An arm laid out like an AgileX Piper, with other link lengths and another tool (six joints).
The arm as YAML. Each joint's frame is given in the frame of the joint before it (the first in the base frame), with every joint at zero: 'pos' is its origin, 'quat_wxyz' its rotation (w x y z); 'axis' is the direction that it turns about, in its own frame. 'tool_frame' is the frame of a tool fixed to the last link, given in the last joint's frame.
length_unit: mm
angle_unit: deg
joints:
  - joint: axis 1
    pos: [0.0, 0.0, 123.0]
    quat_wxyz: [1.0, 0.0, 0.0, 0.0]
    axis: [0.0, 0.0, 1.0]
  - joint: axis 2
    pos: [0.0, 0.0, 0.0]
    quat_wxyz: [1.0, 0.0, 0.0, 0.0]
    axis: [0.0, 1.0, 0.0]
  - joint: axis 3
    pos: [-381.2, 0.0, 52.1]
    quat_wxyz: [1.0, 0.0, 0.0, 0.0]
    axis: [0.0, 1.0, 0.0]
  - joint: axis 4
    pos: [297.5, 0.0, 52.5]
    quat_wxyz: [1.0, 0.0, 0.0, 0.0]
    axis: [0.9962, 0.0, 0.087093]
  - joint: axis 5
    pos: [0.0, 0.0, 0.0]
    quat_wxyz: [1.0, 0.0, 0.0, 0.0]
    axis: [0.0, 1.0, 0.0]
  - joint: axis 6
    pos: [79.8, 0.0, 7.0]
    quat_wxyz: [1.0, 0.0, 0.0, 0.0]
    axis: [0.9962, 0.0, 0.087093]
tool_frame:
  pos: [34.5, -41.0, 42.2]
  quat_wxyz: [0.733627, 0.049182, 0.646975, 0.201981]
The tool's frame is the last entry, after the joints.
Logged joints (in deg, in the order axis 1, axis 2, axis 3, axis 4, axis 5, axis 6), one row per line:
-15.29, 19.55, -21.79, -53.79, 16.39, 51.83
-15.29, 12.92, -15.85, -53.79, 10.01, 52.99
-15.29, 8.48, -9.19, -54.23, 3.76, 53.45
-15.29, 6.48, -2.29, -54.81, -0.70, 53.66
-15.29, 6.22, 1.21, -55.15, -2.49, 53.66
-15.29, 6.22, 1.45, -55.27, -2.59, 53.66
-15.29, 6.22, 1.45, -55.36, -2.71, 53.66
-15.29, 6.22, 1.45, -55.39, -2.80, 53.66
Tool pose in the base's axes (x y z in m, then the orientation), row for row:
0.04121, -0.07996, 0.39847, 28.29, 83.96, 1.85
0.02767, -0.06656, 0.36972, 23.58, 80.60, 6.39
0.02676, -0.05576, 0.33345, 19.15, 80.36, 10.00
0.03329, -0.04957, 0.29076, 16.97, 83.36, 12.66
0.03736, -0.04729, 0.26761, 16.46, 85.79, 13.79
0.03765, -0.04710, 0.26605, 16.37, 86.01, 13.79
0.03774, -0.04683, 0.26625, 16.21, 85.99, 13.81
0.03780, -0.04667, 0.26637, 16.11, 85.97, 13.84
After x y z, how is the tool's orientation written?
As a rotation vector, in degrees.
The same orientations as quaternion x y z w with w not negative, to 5 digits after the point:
0.22300, 0.66181, 0.01458, 0.71559
0.18774, 0.64173, 0.05088, 0.74185
0.15281, 0.64124, 0.07980, 0.74772
0.13457, 0.66105, 0.10039, 0.73131
0.12980, 0.67652, 0.10875, 0.71669
0.12903, 0.67795, 0.10870, 0.71549
0.12778, 0.67786, 0.10886, 0.71577
0.12701, 0.67776, 0.10911, 0.71597

